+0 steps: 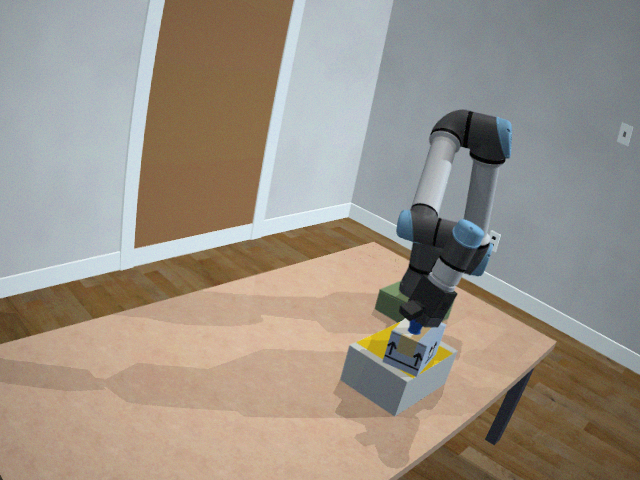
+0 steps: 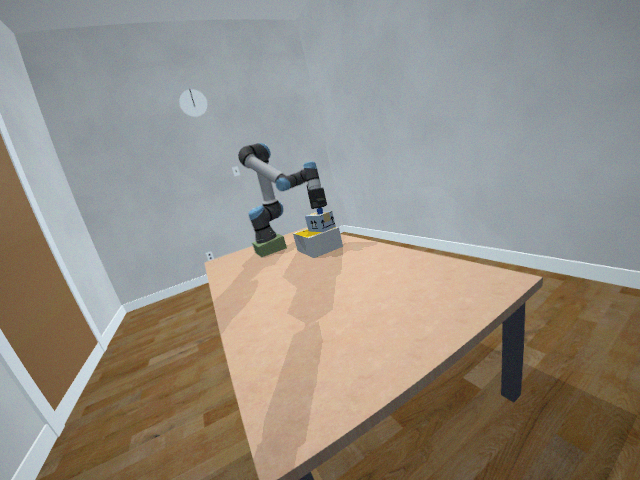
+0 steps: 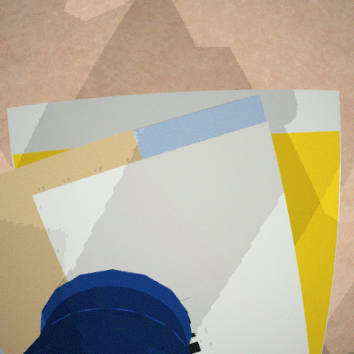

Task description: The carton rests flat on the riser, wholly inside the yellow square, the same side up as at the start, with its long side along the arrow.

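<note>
The carton (image 1: 413, 351) (image 2: 320, 221) is pale blue with tan tape and a white label (image 3: 175, 218). It sits on the grey riser (image 1: 385, 383) (image 2: 318, 244) (image 3: 105, 112), over the yellow square (image 1: 371, 343) (image 2: 305, 233) (image 3: 312, 211), and is turned a little askew to the square's edges. My blue suction cup (image 1: 415, 328) (image 2: 319, 210) (image 3: 116, 312) points down right at the carton's top, over the label. I cannot tell whether it touches. It holds nothing. The arrow is hidden.
The arm's green base block (image 1: 390, 297) (image 2: 270, 246) stands just behind the riser. The riser is near the table's right edge (image 1: 549, 352). A wall runs close behind the arm.
</note>
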